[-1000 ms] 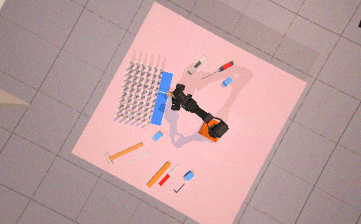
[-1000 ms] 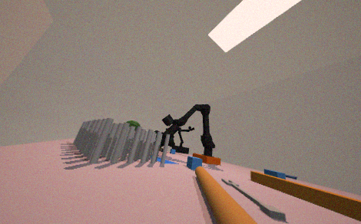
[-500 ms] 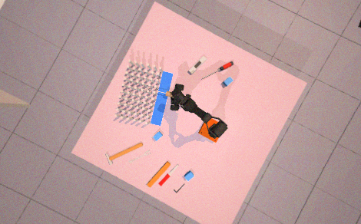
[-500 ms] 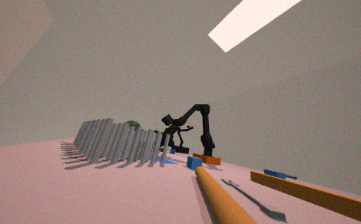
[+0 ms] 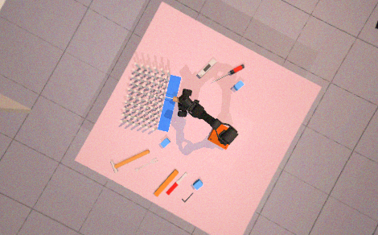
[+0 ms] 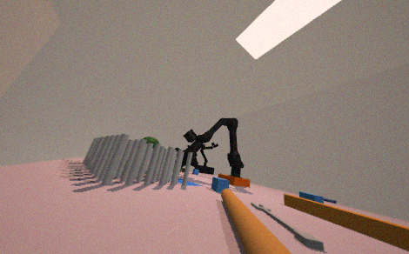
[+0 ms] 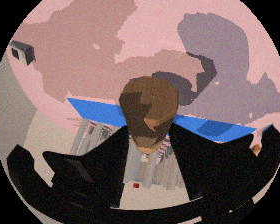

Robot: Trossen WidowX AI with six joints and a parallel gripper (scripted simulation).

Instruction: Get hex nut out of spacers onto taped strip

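The blue taped strip is 60 mm ahead of my gripper tip, 40 mm to the left of it and 40 mm below it. The rest, counted from my gripper tip: metal wrench (520 mm to the left, 80 mm ahead, 40 mm below); then orange bar (580 mm to the left, 100 mm behind, 20 mm below); then black hook tool (650 mm to the left, 270 mm behind, 40 mm below).
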